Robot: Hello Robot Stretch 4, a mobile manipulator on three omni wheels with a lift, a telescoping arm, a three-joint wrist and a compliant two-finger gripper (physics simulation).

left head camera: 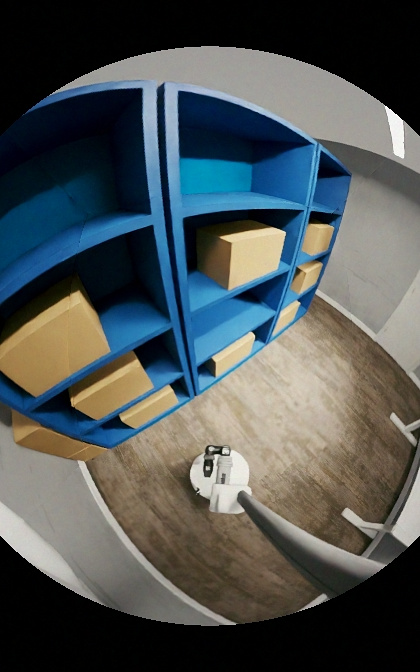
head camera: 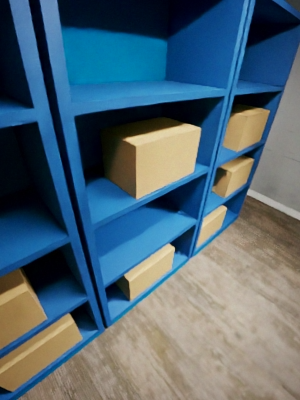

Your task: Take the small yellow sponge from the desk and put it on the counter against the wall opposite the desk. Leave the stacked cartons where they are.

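The yellow sponge does not show in either view, and no counter can be made out. White legs, probably the desk's, show at the right edge of the left head camera view; its top cannot be made out there. My gripper is small and dark, folded in over my round white base, far from the shelves; its fingers are too small to tell open from shut. A brown carton stands on the floor at the left end of the shelves; whether it is part of a stack cannot be told.
Blue shelf units stand along the wall. Brown boxes sit in several compartments. A grey wall lies beyond their right end. Wooden floor lies between the shelves and the white legs.
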